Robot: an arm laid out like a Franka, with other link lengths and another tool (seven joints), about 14 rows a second.
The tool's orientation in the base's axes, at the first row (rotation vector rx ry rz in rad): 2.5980 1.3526 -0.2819
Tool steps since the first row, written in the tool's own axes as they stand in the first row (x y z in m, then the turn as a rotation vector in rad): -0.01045 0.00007 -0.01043 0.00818 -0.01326 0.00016; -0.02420 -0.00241 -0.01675 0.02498 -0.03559 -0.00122; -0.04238 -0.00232 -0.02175 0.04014 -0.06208 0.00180; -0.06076 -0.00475 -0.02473 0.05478 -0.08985 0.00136; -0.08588 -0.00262 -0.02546 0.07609 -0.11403 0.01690; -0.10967 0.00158 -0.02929 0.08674 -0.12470 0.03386; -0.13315 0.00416 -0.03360 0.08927 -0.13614 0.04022; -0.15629 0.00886 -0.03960 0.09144 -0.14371 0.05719; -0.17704 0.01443 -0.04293 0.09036 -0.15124 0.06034; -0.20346 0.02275 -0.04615 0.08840 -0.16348 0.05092; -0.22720 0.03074 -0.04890 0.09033 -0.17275 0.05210
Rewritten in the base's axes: -0.00503 -0.00551 0.01274 -0.00631 0.01383 -0.00343; -0.01433 -0.01325 0.02216 -0.01511 0.03992 -0.00839; -0.02412 -0.02626 0.03167 -0.02859 0.06591 -0.01753; -0.03625 -0.03854 0.03908 -0.04315 0.09311 -0.02331; -0.04859 -0.05926 0.04646 -0.05223 0.11935 -0.04588; -0.05825 -0.07928 0.05665 -0.05630 0.12926 -0.06588; -0.06902 -0.09803 0.06709 -0.06478 0.13601 -0.07366; -0.07773 -0.11726 0.07926 -0.07108 0.13753 -0.09121; -0.08459 -0.13580 0.08831 -0.07813 0.14008 -0.09461; -0.09238 -0.16036 0.09896 -0.08858 0.14789 -0.08611; -0.09897 -0.18276 0.10844 -0.09521 0.15430 -0.08856
